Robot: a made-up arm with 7 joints.
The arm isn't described. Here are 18 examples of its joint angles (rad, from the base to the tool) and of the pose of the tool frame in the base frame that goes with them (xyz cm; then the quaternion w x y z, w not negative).
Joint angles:
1: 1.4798 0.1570 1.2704 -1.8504 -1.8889 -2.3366 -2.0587
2: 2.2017 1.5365 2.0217 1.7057 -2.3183 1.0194 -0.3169
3: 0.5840 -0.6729 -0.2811 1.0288 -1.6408 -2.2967 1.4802
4: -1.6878 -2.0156 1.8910 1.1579 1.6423 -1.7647 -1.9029
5: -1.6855 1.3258 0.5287 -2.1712 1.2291 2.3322 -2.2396
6: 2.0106 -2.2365 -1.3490 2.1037 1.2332 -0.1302 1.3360
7: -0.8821 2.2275 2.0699 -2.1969 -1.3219 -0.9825 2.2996
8: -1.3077 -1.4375 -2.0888 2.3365 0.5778 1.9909 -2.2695
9: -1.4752 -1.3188 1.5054 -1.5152 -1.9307 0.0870 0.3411
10: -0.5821 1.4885 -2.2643 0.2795 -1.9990 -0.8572 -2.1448
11: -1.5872 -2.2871 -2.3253 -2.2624 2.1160 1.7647 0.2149
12: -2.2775 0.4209 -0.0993 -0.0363 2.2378 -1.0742 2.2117
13: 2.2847 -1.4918 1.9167 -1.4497 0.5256 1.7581 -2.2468
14: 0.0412 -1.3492 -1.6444 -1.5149 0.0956 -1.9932 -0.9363
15: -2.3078 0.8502 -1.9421 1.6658 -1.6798 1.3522 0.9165
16: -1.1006 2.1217 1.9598 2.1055 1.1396 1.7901 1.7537
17: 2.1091 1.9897 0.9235 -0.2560 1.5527 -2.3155 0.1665
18: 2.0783 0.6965 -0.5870 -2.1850 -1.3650 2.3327 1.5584
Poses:
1: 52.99 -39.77 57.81 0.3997 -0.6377 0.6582 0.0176
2: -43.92 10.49 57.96 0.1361 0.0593 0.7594 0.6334
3: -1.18 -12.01 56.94 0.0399 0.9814 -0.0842 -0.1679
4: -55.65 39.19 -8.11 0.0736 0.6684 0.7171 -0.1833
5: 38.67 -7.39 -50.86 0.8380 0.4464 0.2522 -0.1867
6: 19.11 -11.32 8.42 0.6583 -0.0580 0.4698 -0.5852
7: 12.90 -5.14 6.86 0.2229 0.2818 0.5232 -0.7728
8: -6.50 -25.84 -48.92 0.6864 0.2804 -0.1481 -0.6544
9: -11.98 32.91 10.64 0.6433 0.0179 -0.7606 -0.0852
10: -8.01 51.98 -30.91 0.2970 0.8299 0.4415 -0.1677
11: 0.52 49.76 -2.31 0.3820 -0.2829 -0.8798 -0.0049
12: 6.02 7.68 -5.20 0.3819 -0.5375 0.7322 -0.1705
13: -13.78 27.05 32.47 0.5043 0.1753 0.1964 0.8224
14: 39.12 -23.36 16.50 0.1389 0.8049 -0.5356 -0.2143
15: 23.30 -6.95 -34.15 0.8522 -0.3698 0.1375 -0.3435
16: -7.79 -0.80 7.02 0.2573 -0.5734 0.7735 0.0820
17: 56.71 13.92 -27.06 0.9197 -0.3906 0.0047 0.0406
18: 48.34 -16.45 17.72 0.7728 -0.0329 -0.2941 -0.5615
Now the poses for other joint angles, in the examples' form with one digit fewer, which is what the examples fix.
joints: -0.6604 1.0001 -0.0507 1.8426 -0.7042 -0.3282 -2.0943
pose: 56.4 -1.7 26.7 0.896 -0.440 0.053 -0.043
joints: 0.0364 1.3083 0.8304 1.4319 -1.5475 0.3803 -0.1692
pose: 42.5 -7.8 -32.7 0.742 -0.155 0.427 -0.494
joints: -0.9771 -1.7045 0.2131 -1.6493 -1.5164 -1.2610 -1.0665
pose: 32.2 62.7 20.1 0.440 -0.832 -0.334 -0.049
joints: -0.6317 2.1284 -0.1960 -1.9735 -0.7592 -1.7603 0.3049
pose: -21.6 60.4 49.7 0.650 0.099 -0.651 0.379
